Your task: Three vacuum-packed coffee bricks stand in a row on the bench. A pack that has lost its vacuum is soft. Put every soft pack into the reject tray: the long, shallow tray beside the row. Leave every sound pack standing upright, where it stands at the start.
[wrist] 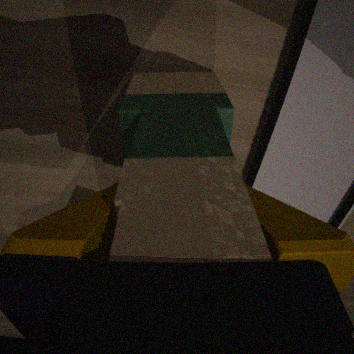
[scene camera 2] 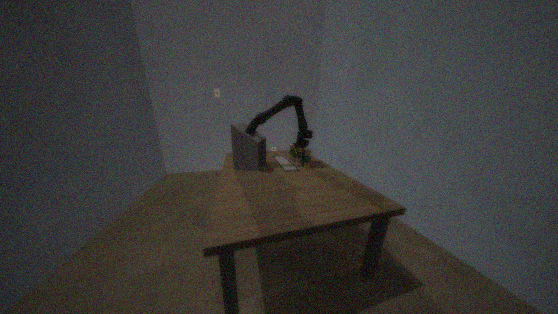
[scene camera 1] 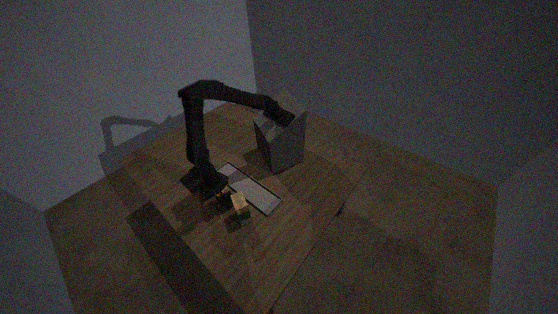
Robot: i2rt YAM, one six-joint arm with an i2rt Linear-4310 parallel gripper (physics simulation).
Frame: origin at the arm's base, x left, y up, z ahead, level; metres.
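Seen in the pictures: gripper, fingertip midpoint: (wrist: 179,177) (scene camera 2: 297,154); arm's base at its link origin: (scene camera 2: 250,131) (scene camera 1: 278,115).
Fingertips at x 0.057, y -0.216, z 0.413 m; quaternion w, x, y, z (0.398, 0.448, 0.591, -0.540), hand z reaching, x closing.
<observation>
Offsets run from my fingertips to a thing's middle. Level surfaces: height alone.
In the wrist view, a tan coffee pack with a dark green band {dx +0.006, dy +0.063, dz -0.001 m} (wrist: 180,215) stands upright between the two yellow fingers. My gripper (wrist: 179,177) (scene camera 1: 223,195) (scene camera 2: 299,149) is shut on this pack; the fingers meet both sides near its top, and the pack looks narrower there than at its base. In the scene camera 1 view, the nearest pack {dx +0.130, dy +0.062, dz -0.033 m} (scene camera 1: 239,200) stands upright just in front of the gripper, apart from the fingers. The gripper and the dark hide the third pack. The long, shallow reject tray {dx -0.016, dy -0.077, dz -0.126 m} (scene camera 1: 255,194) (scene camera 2: 286,162) (wrist: 305,130) lies beside the row.
A tall grey open-topped housing (scene camera 1: 288,146) (scene camera 2: 247,151) stands across the tray from the row, around the arm's base. The wooden bench {dy -0.068 m} (scene camera 1: 310,200) (scene camera 2: 280,200) carries everything. The light is dim and the arm casts broad shadows.
</observation>
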